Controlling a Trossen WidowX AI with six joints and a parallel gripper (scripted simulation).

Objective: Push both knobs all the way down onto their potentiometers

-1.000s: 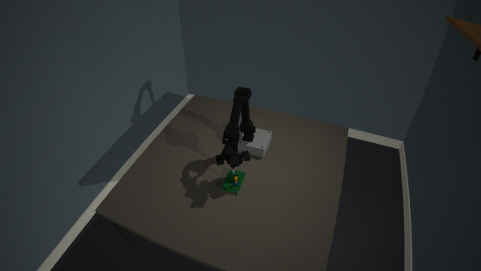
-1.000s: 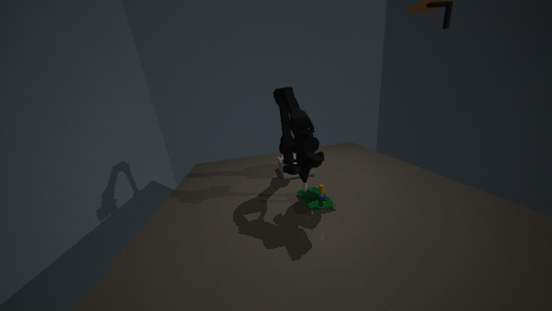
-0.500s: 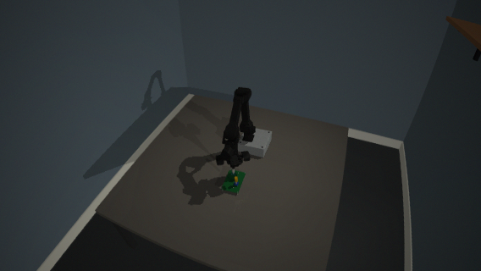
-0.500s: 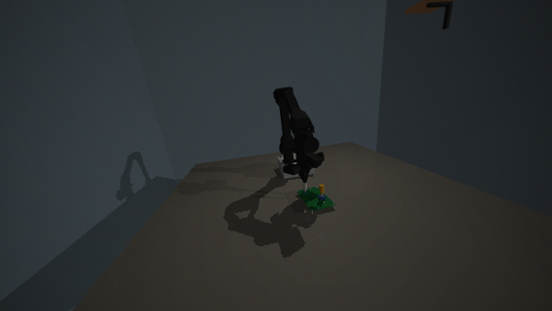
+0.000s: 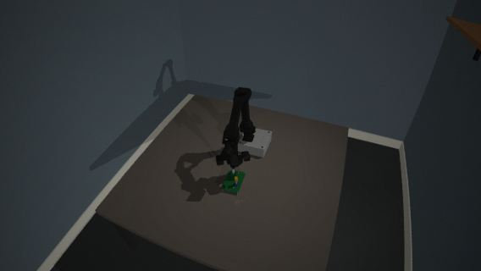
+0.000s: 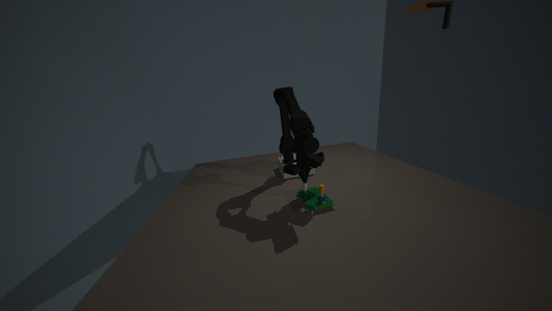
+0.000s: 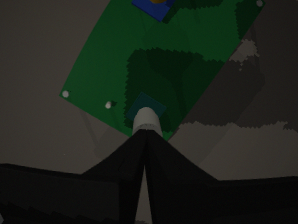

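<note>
Right now the white knob is 2 cm below my gripper tip. From my gripper tip the other things lie so: orange knob (8 cm ahead, 4 cm to the left).
</note>
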